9 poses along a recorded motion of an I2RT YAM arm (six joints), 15 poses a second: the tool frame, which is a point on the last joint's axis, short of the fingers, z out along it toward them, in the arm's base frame.
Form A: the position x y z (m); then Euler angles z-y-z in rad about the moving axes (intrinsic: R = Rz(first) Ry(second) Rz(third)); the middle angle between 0 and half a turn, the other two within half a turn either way.
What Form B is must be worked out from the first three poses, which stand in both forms.
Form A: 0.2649 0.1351 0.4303 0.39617 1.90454 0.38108
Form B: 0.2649 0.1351 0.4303 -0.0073 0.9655 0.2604 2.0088
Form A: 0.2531 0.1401 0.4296 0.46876 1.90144 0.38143
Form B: 0.2531 0.1401 0.4296 -0.0419 0.9584 0.2825 2.0259
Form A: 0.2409 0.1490 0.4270 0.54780 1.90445 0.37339
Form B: 0.2409 0.1490 0.4270 -0.0830 0.9498 0.3016 2.0492
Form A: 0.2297 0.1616 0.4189 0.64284 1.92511 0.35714
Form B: 0.2297 0.1616 0.4189 -0.1350 0.9389 0.3166 2.0910
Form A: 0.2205 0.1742 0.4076 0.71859 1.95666 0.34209
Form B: 0.2205 0.1742 0.4076 -0.1772 0.9299 0.3223 2.1364
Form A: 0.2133 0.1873 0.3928 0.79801 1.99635 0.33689
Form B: 0.2133 0.1873 0.3928 -0.2159 0.9199 0.3274 2.1925
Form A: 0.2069 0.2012 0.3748 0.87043 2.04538 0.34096
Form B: 0.2069 0.2012 0.3748 -0.2471 0.9117 0.3283 2.2562
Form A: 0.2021 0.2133 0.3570 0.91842 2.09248 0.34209
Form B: 0.2021 0.2133 0.3570 -0.2690 0.9075 0.3228 2.3085
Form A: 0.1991 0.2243 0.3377 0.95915 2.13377 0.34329
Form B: 0.1991 0.2243 0.3377 -0.2875 0.9038 0.3170 2.3533
